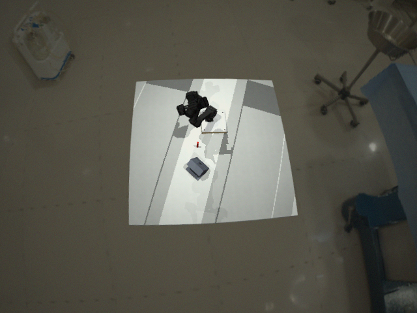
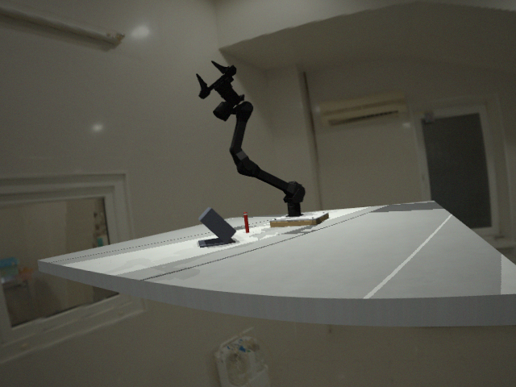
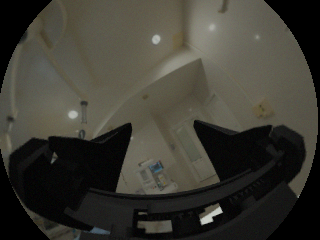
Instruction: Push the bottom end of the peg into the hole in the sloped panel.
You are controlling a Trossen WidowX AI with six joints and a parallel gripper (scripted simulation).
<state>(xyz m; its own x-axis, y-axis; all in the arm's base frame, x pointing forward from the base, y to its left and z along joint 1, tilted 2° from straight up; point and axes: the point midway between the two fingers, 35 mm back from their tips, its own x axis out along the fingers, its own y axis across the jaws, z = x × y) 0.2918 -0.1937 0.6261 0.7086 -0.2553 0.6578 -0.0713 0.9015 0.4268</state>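
My gripper tip is 62 cm above the red peg, 8 cm past it and 7 cm to the right of it. From my gripper tip the other things lie so: sloped panel: 62 cm below, 11 cm ahead, 6 cm to the left.
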